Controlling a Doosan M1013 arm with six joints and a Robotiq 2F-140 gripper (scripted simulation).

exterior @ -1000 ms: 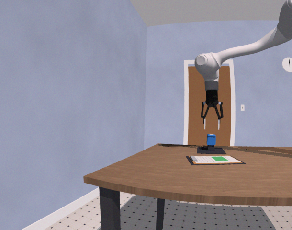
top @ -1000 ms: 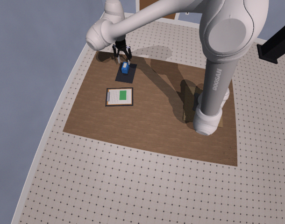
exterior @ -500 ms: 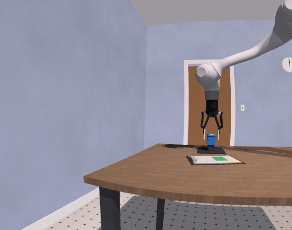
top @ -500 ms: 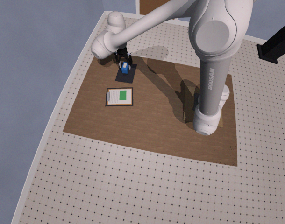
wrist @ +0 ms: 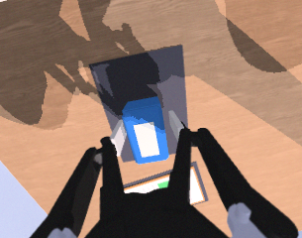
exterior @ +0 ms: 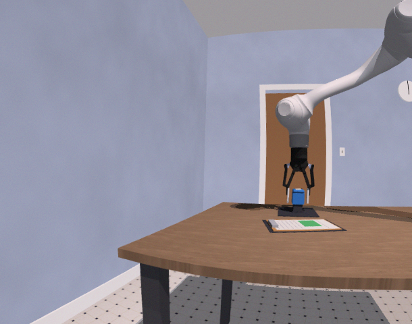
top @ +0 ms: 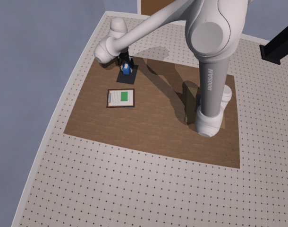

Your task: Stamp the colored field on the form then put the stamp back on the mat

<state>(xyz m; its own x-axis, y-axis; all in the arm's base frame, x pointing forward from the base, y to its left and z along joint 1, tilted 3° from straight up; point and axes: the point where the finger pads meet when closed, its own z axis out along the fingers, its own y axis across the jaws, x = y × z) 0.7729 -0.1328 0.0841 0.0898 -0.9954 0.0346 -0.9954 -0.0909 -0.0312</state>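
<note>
Right now my hand is 2 cm above the blue stamp. The rest, counted from my hand: dark mat 7 cm below; clipboard form 27 cm to the left, 6 cm below, 1 cm behind.
</note>
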